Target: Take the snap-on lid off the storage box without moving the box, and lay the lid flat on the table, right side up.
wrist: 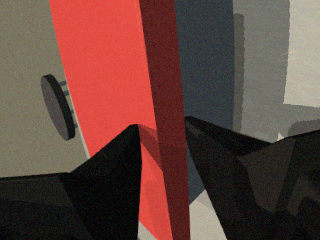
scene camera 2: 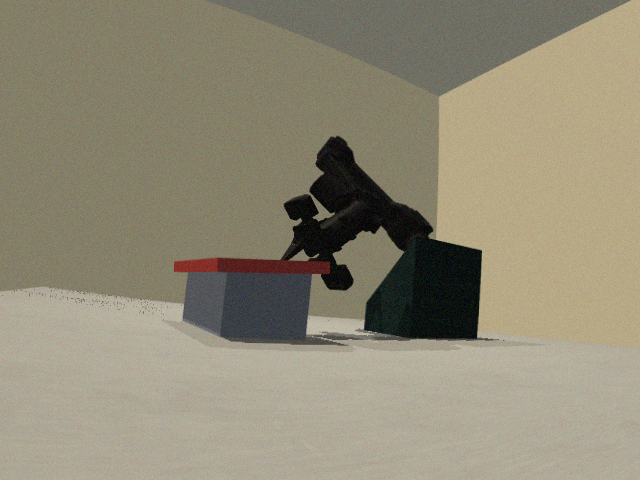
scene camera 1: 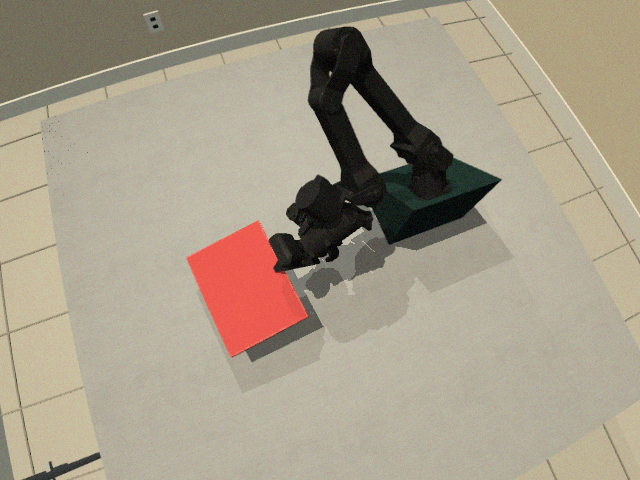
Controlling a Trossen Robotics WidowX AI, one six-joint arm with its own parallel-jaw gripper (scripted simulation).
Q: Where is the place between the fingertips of the gripper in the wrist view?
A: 161,128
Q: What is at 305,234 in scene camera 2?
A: The gripper.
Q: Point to a red lid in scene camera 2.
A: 215,264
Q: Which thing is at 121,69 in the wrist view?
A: A red lid.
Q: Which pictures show the red lid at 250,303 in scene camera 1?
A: The wrist view, scene camera 2 and scene camera 1: all of them.
